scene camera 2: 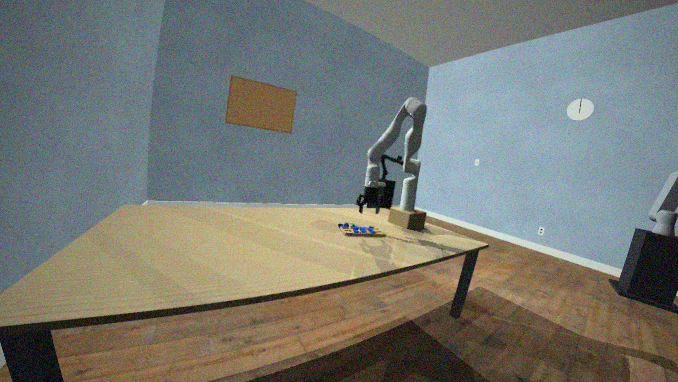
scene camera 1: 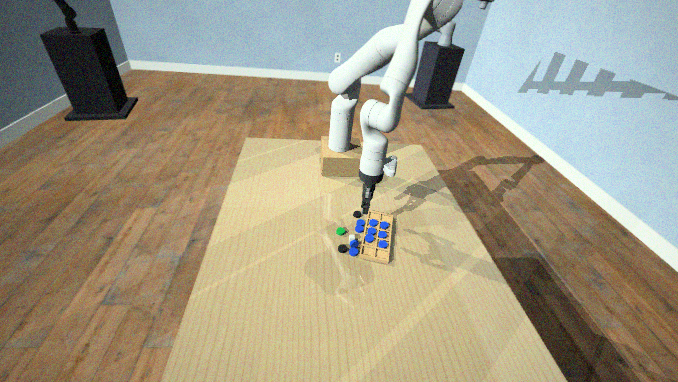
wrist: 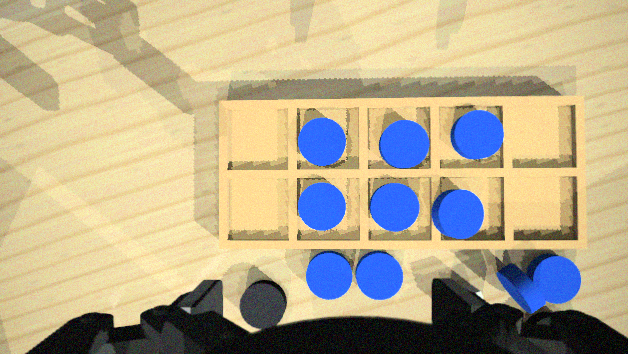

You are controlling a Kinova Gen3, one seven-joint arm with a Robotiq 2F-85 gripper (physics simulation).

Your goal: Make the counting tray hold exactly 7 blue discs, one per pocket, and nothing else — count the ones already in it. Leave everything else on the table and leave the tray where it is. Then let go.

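Observation:
The wooden counting tray (scene camera 1: 375, 260) (wrist: 400, 244) has two rows of five pockets. In the wrist view, blue discs occupy the three middle pockets of each row, one per pocket; both pockets at each end are empty. Two loose blue discs (wrist: 329, 275) (wrist: 379, 275) lie side by side along the tray's near long side. A tilted blue disc (wrist: 521, 289) leans against another blue disc (wrist: 557, 279) by the tray's right end. My gripper (scene camera 1: 365, 211) (scene camera 2: 369, 211) (wrist: 327, 302) is open and empty, above the table beside the tray, its fingers either side of the two side-by-side discs.
A black disc (scene camera 1: 357, 214) (wrist: 263, 304) lies near the left finger in the wrist view. A green disc (scene camera 1: 340, 231), a second black disc (scene camera 1: 342, 248) and a small white object (scene camera 1: 352, 237) lie beside the loose blue discs. The arm's base block (scene camera 1: 340, 165) (scene camera 2: 407, 219) stands behind.

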